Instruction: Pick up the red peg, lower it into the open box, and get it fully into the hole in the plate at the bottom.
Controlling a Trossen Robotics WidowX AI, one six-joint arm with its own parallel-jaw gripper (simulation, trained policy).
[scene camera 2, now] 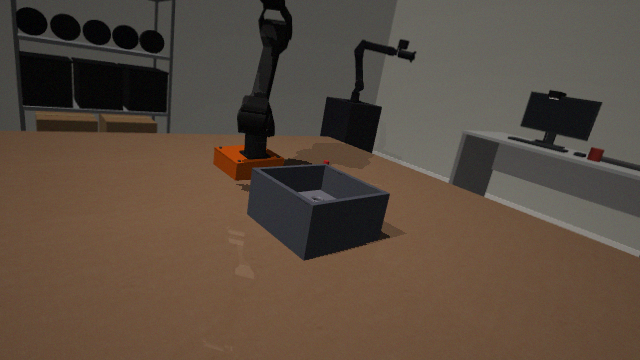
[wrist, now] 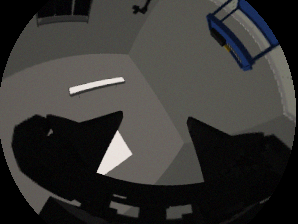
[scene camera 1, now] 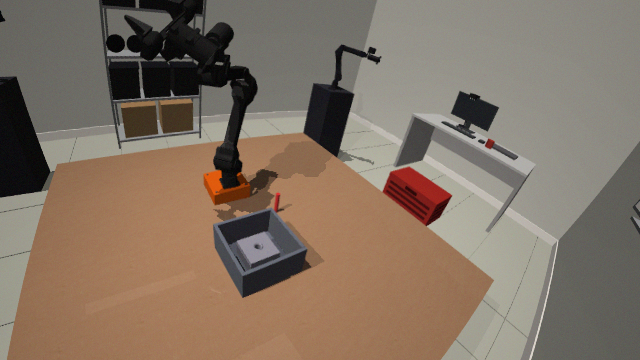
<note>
I see my gripper, a light grey plate and a grey box.
</note>
